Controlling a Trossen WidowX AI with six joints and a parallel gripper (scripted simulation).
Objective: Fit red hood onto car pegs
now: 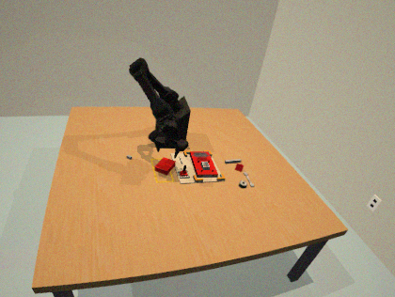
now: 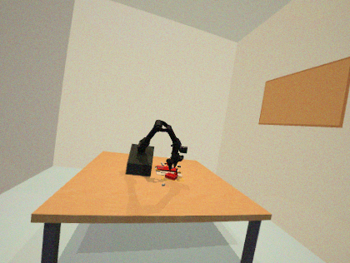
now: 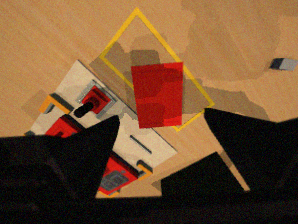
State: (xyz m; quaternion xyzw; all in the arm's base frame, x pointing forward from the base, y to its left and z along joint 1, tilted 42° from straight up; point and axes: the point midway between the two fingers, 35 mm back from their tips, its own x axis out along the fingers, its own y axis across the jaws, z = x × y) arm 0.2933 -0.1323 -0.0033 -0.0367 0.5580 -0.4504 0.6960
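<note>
Right now the red hood is 6 cm below my gripper tip. Round my gripper tip: wheel: 16 cm ahead, 37 cm to the left, 7 cm below; grey bar: 4 cm behind, 39 cm to the left, 7 cm below.
</note>
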